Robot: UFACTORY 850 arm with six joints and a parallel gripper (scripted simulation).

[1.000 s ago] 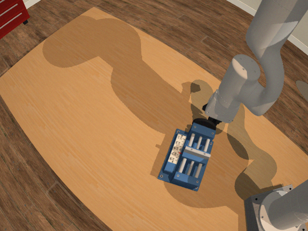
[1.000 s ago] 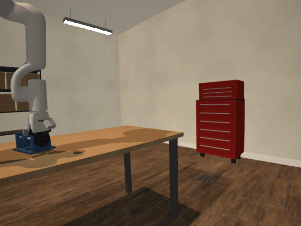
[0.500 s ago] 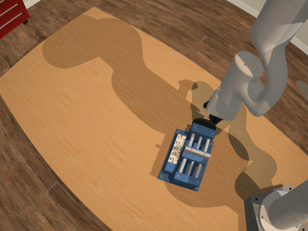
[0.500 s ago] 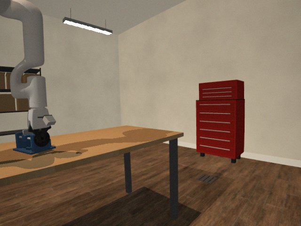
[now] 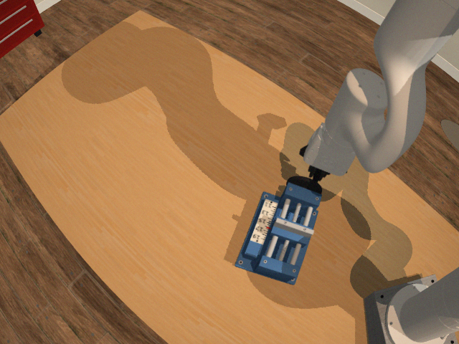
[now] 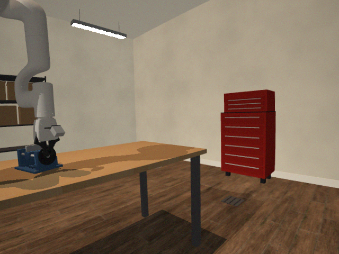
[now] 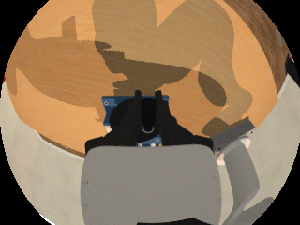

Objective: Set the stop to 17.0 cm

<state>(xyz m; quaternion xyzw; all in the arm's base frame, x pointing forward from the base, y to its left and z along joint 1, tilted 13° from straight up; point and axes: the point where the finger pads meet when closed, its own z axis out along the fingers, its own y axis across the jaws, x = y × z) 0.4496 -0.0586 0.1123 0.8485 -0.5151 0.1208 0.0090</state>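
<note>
Now: the black handwheel 2 cm to the left of my hand, 1 cm below it and 1 cm behind it. Also, from my hand: grey stop bar 15 cm to the left, 4 cm behind, 1 cm below.
</note>
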